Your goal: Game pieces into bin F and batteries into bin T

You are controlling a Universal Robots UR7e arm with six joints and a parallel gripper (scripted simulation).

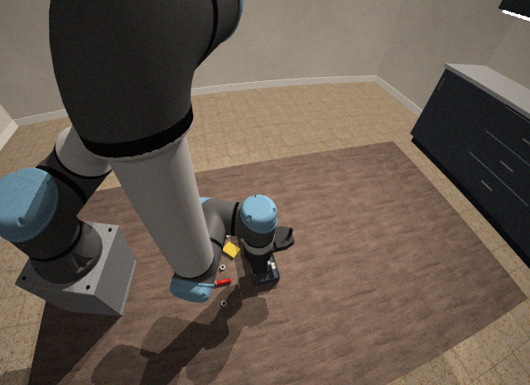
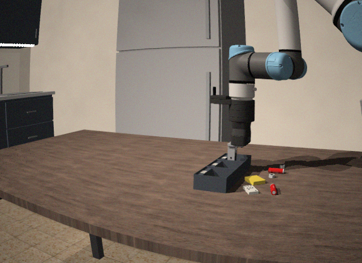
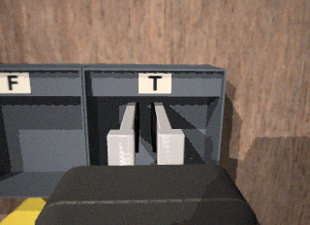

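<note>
Right now my hand is 80 mm to the right of the dark three-compartment bin and 20 mm above it. Also, from my hand: white domino 170 mm to the left, 90 mm behind, 30 mm below; battery 140 mm behind, 30 mm below, 10 mm to the right; yellow block 100 mm to the left, 90 mm behind, 30 mm below.
</note>
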